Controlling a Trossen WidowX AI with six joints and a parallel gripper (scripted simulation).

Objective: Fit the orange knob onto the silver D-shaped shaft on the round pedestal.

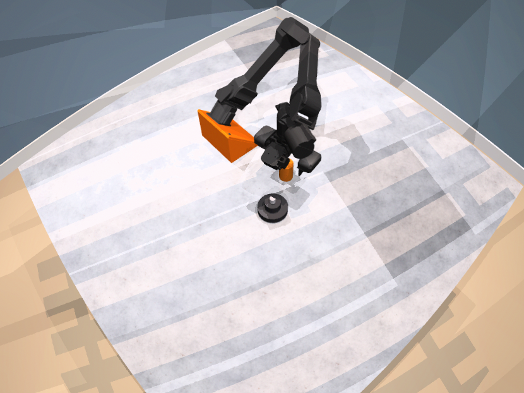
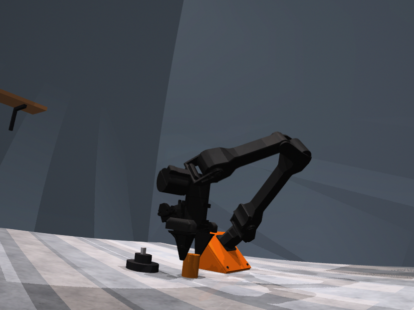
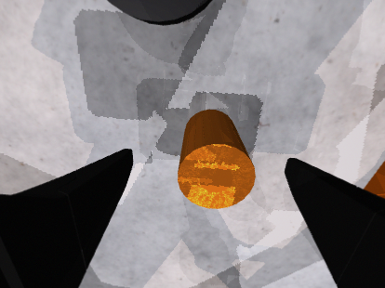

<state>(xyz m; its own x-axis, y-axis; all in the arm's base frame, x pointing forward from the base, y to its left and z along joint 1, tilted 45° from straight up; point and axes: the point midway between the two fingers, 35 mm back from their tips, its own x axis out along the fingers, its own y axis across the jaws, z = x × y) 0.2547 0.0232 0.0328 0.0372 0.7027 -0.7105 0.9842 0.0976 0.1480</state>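
My gripper tip is right at the orange knob. From my gripper tip the other things lie so: black round pedestal: 5 cm ahead, 11 cm to the right, 2 cm below.
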